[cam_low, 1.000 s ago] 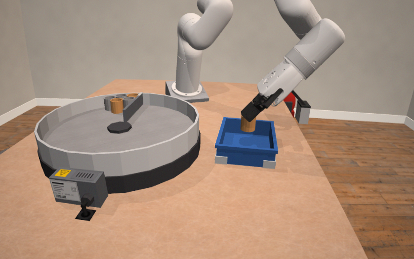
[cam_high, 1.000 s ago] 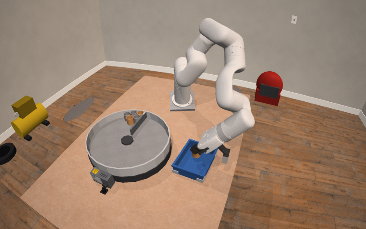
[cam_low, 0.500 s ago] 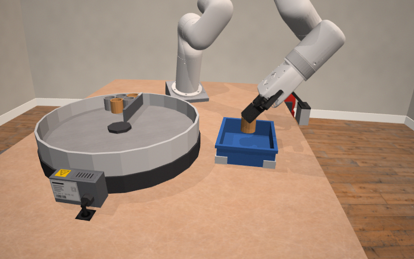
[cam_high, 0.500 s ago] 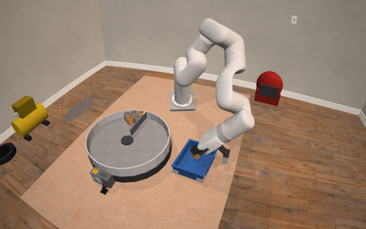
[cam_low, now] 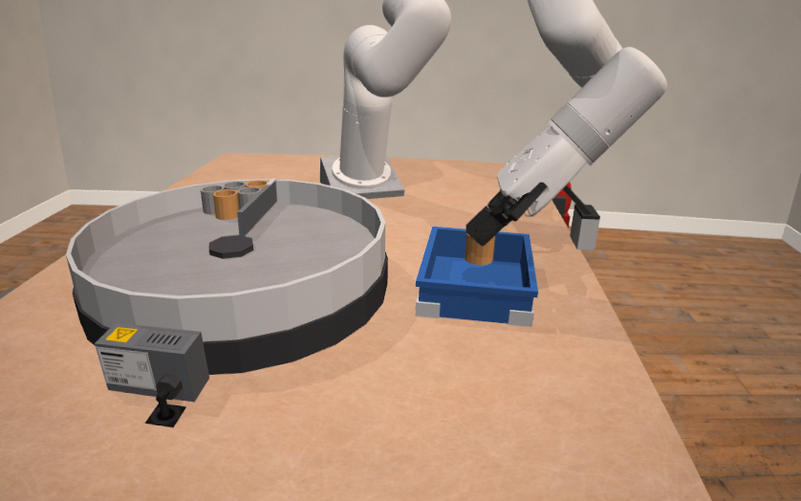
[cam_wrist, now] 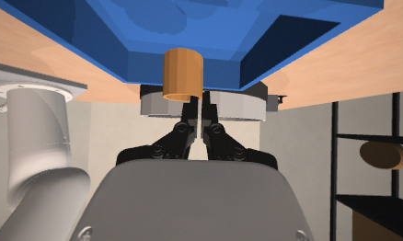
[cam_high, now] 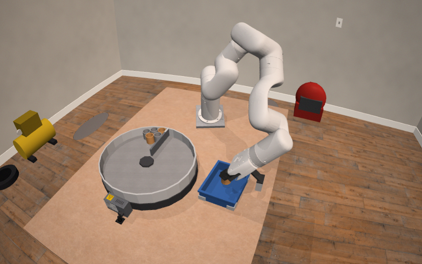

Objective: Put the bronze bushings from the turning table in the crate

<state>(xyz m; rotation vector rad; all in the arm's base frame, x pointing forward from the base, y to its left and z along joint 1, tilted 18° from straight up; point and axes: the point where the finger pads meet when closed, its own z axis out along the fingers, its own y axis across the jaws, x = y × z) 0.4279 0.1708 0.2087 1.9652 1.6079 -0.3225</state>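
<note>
Now: hand 2 cm past the blue crate and 7 cm above it. The rest, counted from my hand: turning table (2 cm behind, 34 cm to the right, 5 cm below).
</note>
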